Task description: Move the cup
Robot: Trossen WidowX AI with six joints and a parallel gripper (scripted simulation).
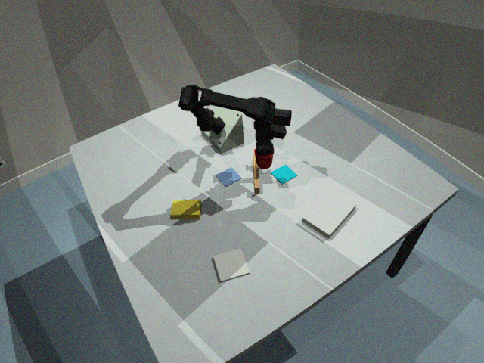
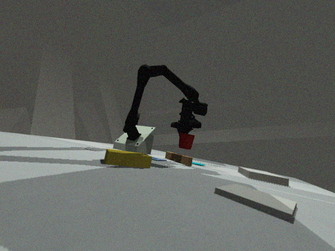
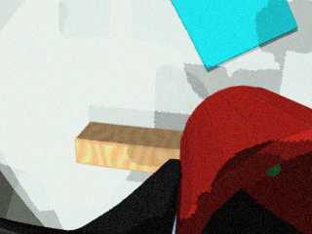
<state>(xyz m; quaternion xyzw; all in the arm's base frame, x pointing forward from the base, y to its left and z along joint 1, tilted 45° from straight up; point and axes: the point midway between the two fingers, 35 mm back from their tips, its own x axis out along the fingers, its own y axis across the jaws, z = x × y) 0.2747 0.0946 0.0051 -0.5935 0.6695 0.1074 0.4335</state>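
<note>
My gripper tip is 40 mm short of the green marble, 30 mm to the left of it and 20 mm above it. Also, from my gripper tip: wooden bar 90 mm below, 40 mm to the right, 10 mm ahead; then cyan pad 110 mm below, 60 mm to the left, 60 mm ahead; then red cup 30 mm ahead, 20 mm to the right.
</note>
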